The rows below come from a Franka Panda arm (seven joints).
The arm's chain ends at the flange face. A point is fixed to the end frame.
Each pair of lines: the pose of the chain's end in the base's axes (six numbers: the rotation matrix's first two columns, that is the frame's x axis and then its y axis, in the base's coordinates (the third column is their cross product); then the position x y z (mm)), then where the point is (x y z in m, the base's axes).
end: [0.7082, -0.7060, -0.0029, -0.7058, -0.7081, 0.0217, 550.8, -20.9, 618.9]
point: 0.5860 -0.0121 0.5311
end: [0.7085, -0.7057, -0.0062, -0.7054, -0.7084, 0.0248, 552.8, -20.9, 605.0]
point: 0.5876 -0.0121 0.5171
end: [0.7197, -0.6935, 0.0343, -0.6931, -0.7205, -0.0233, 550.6, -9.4, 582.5]
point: 0.5907 0.0006 0.4970
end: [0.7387, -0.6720, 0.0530, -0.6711, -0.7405, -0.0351, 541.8, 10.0, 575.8]
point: 0.5834 0.0208 0.4911
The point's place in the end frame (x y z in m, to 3 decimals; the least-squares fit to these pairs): 0.019 -0.033 0.087
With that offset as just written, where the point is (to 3 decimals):
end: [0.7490, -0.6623, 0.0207, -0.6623, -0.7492, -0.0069, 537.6, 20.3, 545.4]
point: 0.575 0.032 0.459
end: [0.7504, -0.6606, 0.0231, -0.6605, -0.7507, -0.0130, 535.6, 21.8, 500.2]
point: 0.574 0.034 0.414
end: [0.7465, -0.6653, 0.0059, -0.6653, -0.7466, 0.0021, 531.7, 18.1, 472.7]
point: 0.568 0.030 0.386
